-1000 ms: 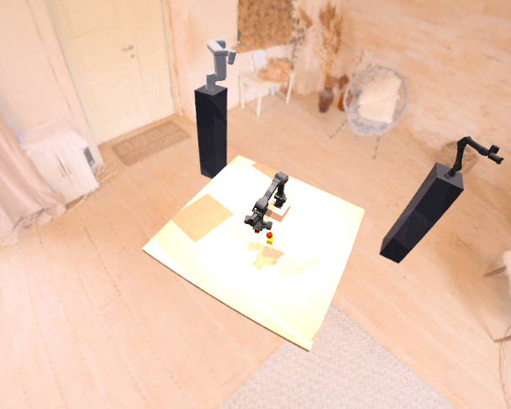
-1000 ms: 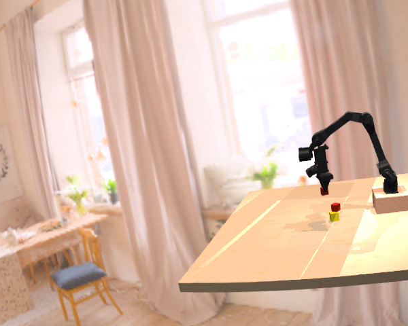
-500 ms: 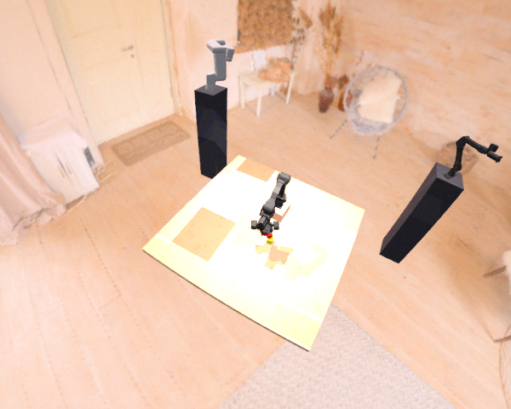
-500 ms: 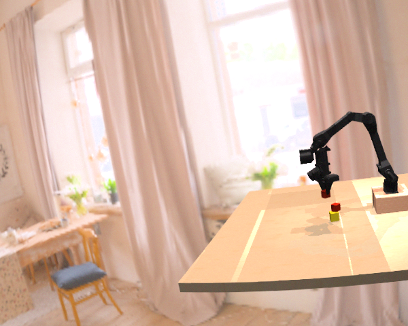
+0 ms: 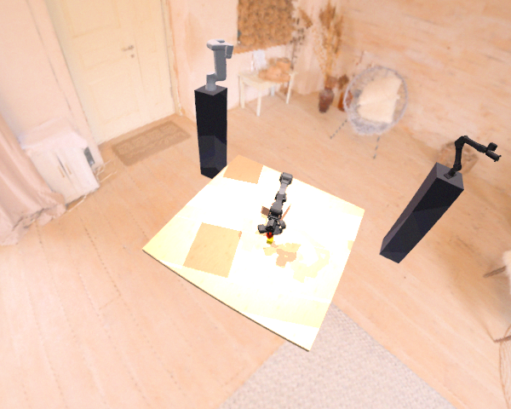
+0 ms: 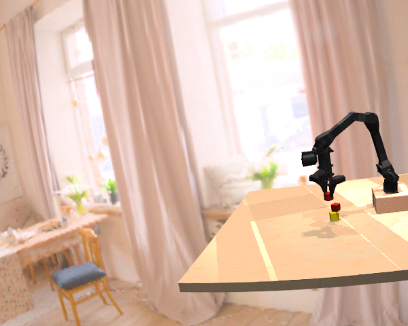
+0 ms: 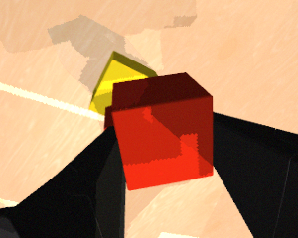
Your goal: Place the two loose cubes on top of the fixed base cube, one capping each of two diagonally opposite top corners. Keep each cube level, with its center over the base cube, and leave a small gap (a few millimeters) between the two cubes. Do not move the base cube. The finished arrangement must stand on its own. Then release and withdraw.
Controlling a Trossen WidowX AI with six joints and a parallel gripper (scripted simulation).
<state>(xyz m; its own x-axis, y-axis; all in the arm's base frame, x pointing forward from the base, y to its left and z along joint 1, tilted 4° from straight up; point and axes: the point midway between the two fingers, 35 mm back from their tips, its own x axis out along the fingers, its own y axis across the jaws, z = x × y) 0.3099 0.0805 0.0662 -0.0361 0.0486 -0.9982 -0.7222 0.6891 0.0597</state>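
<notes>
Now: the yellow cube 2 cm behind my gripper tip and 10 cm below it.
</notes>
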